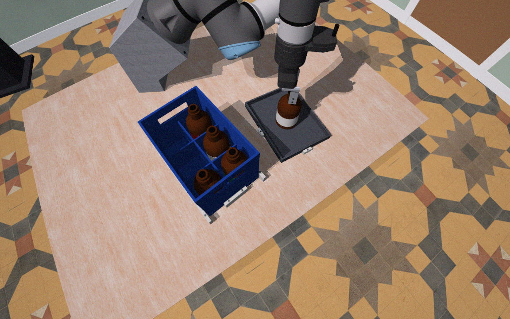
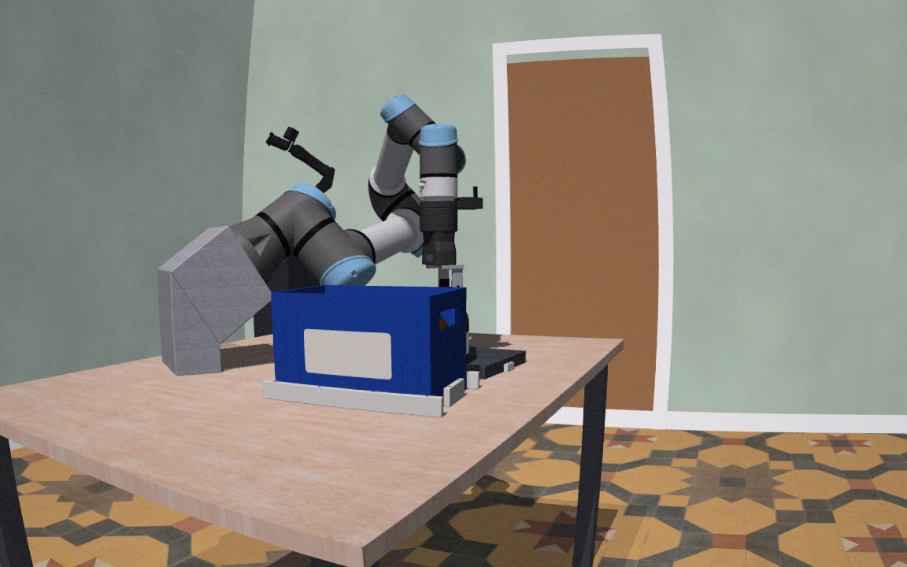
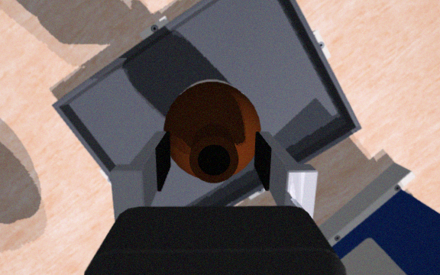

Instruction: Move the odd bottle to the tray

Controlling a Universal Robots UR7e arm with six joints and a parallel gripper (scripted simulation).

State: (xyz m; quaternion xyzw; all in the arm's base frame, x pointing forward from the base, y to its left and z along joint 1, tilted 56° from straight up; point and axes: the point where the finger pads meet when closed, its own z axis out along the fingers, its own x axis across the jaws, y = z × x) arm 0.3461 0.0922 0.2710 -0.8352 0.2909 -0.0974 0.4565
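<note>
Right now the dark tray is 150 mm below my hand. The rest, counted from my hand: glass bottle (280 mm to the right, 70 mm below, 40 mm behind); blue crate (300 mm to the right, 70 mm below, 60 mm ahead).
</note>
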